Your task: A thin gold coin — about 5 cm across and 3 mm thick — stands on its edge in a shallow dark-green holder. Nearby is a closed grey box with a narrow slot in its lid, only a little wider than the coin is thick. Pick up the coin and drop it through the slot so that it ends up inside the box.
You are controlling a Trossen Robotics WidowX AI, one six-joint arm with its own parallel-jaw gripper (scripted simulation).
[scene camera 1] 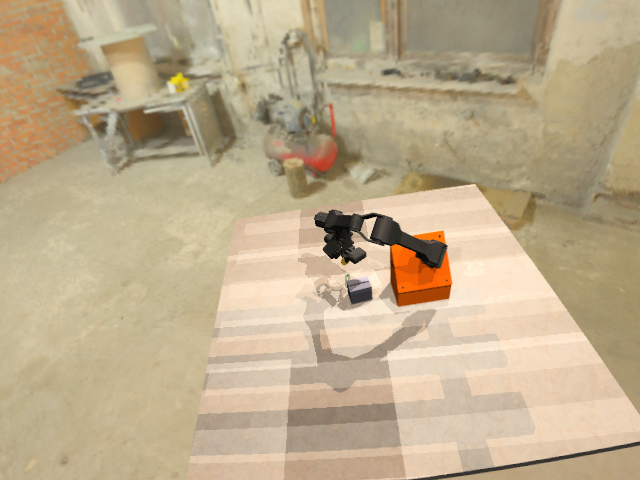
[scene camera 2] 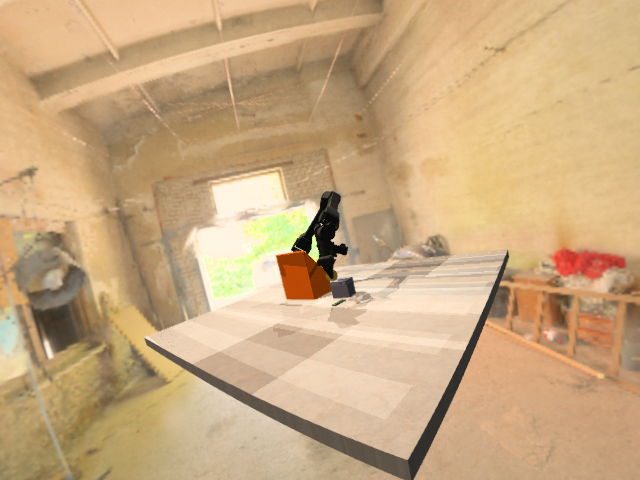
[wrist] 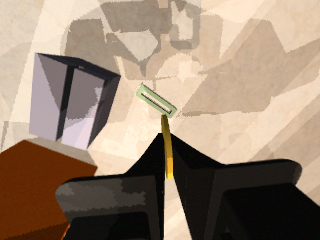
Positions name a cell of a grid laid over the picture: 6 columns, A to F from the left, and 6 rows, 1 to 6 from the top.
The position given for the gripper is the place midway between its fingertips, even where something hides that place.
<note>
The gripper (scene camera 1: D4) holds a gold coin. Also in view: a grey box (wrist: B3) and a grey box (wrist: A2).
The gripper shows as well in the wrist view (wrist: D4).
</note>
